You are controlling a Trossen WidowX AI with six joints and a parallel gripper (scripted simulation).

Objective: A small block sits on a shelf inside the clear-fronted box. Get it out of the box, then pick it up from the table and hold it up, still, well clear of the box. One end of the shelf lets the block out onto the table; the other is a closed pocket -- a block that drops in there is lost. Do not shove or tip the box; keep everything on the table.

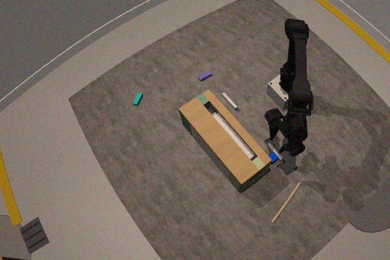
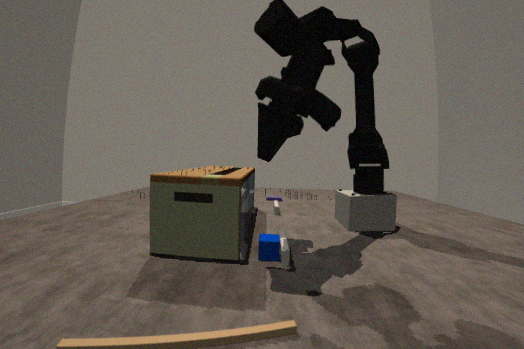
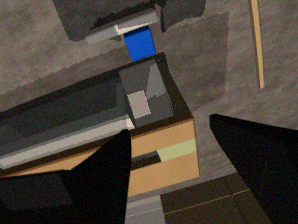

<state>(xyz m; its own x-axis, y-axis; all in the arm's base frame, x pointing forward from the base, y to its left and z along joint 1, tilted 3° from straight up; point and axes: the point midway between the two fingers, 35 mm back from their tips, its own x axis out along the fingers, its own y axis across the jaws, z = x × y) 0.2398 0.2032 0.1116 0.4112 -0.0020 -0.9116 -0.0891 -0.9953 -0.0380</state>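
Right now the blue block is 1 cm behind my gripper tip and 14 cm below it. Round my gripper tip: box: 7 cm ahead, 16 cm to the right, 10 cm below; then wooden stick: 5 cm ahead, 19 cm to the left, 15 cm below; then purple piece: 1 cm behind, 49 cm to the right, 15 cm below.
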